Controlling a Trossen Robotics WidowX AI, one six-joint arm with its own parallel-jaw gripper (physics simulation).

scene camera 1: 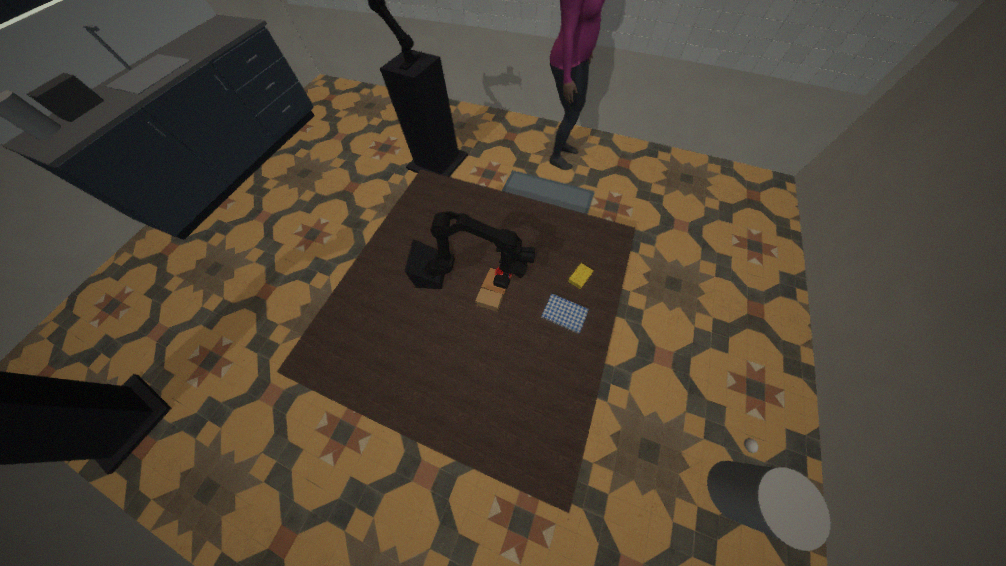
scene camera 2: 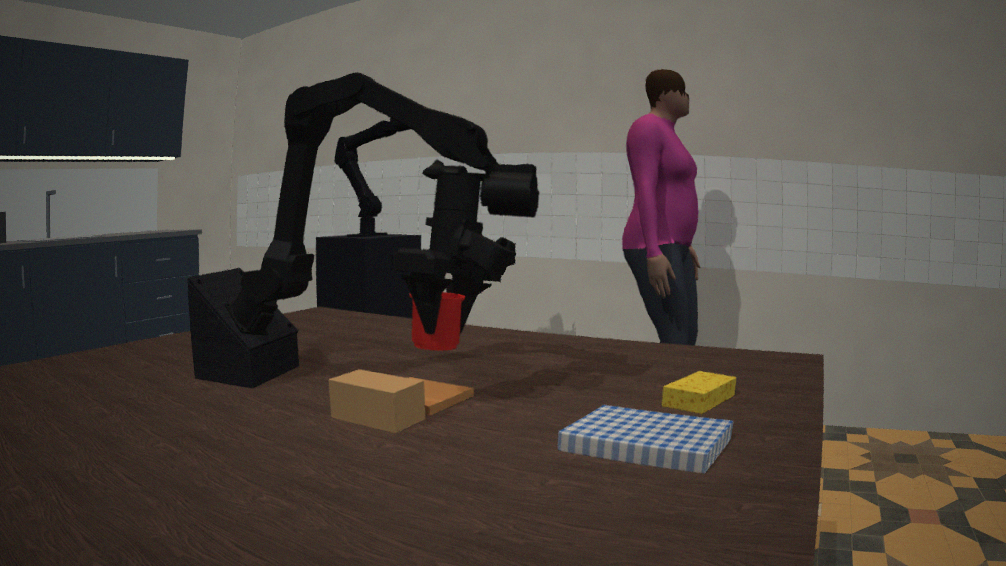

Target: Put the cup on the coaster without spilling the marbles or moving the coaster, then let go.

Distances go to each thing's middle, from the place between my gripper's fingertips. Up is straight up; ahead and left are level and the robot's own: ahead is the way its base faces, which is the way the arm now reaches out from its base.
The orange-brown coaster (scene camera 2: pixel 438 396) lies 60 mm behind my hand, 20 mm to the left of it and 100 mm below it. Also, from my hand: tan block (scene camera 2: pixel 391 403): 40 mm behind, 90 mm to the right, 80 mm below; blue-and-white checked cloth (scene camera 2: pixel 679 442): 290 mm ahead, 20 mm to the left, 90 mm below; red cup (scene camera 2: pixel 447 332): 10 mm behind, 10 mm above.
